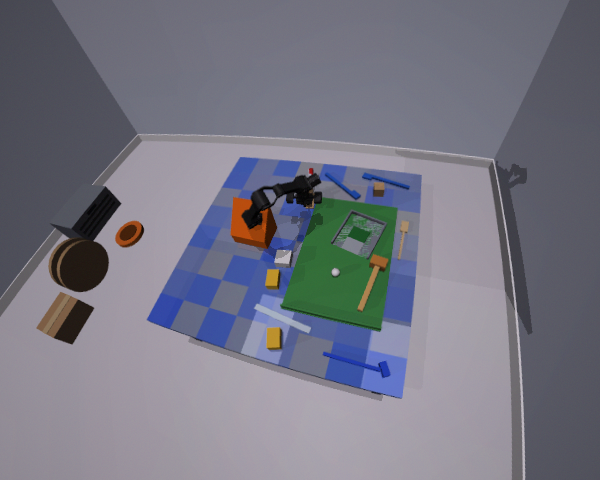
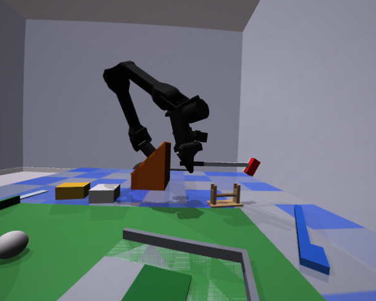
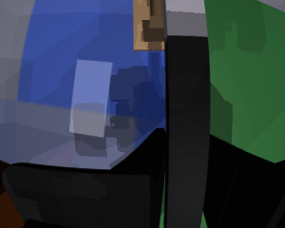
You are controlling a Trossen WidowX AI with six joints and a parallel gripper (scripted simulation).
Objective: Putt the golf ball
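Now: gripper tip 40 mm past the white block, 310 mm to the left of it and 90 mm above it. Also, from my gripper tip: small wooden rack: 30 mm behind, 130 mm to the left, 80 mm below; red putter: 20 mm behind, 110 mm to the left, 30 mm above; green mat: 260 mm ahead, 190 mm to the right, 120 mm below.
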